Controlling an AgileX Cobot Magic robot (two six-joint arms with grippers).
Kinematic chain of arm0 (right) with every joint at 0, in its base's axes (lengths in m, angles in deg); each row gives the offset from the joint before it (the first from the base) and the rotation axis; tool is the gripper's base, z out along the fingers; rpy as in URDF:
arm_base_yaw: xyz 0 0 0.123 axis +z
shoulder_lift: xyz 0 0 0 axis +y
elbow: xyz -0.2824 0 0.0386 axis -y
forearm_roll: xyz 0.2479 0 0.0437 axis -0.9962 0 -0.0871
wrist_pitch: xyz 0 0 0 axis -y
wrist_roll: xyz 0.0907 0 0.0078 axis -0.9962 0 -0.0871
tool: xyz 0 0 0 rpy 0 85 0
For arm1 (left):
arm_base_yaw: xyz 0 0 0.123 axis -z
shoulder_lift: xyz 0 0 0 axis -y
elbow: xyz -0.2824 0 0.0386 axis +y
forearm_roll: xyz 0.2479 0 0.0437 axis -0.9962 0 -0.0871
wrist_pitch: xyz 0 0 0 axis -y
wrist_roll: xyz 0.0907 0 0.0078 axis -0.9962 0 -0.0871
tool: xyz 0 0 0 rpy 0 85 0
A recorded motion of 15 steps. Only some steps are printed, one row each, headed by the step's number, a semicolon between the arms.
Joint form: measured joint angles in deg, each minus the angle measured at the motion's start. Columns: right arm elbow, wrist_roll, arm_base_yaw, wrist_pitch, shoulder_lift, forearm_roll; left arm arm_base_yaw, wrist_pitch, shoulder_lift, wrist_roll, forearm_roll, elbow.
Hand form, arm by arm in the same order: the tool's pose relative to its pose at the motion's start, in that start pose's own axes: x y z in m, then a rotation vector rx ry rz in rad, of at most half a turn. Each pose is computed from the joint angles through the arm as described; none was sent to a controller.
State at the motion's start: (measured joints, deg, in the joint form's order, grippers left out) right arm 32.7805 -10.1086 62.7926 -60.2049 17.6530 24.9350; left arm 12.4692 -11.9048 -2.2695 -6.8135 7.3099 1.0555
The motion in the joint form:
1: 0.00 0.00 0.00 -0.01 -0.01 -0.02; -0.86 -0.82 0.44 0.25 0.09 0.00
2: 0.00 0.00 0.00 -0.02 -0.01 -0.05; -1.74 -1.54 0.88 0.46 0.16 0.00
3: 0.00 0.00 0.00 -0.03 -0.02 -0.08; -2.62 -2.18 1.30 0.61 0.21 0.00
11: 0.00 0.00 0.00 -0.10 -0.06 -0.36; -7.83 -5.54 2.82 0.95 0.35 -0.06
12: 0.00 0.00 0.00 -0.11 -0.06 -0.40; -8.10 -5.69 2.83 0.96 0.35 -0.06
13: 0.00 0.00 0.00 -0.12 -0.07 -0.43; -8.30 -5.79 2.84 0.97 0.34 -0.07
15: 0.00 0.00 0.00 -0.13 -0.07 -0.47; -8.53 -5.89 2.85 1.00 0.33 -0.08
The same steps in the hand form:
1: 0.0000 0.0000 0.0000 -0.0003 0.0001 0.0002; 0.0009 0.0007 -0.0005 -0.0127 0.0063 -0.0084
2: 0.0001 0.0001 0.0000 -0.0007 0.0003 0.0005; 0.0017 0.0014 -0.0011 -0.0260 0.0108 -0.0158
3: 0.0001 0.0001 -0.0001 -0.0011 0.0004 0.0008; 0.0024 0.0021 -0.0016 -0.0395 0.0142 -0.0219
11: 0.0003 0.0004 -0.0002 -0.0050 0.0017 0.0035; 0.0061 0.0061 -0.0039 -0.1209 0.0426 -0.0479
12: 0.0004 0.0005 -0.0002 -0.0056 0.0020 0.0038; 0.0063 0.0063 -0.0039 -0.1252 0.0449 -0.0491
13: 0.0004 0.0005 -0.0002 -0.0060 0.0021 0.0042; 0.0064 0.0065 -0.0040 -0.1285 0.0462 -0.0499
15: 0.0004 0.0005 -0.0002 -0.0066 0.0023 0.0045; 0.0065 0.0067 -0.0041 -0.1322 0.0475 -0.0512

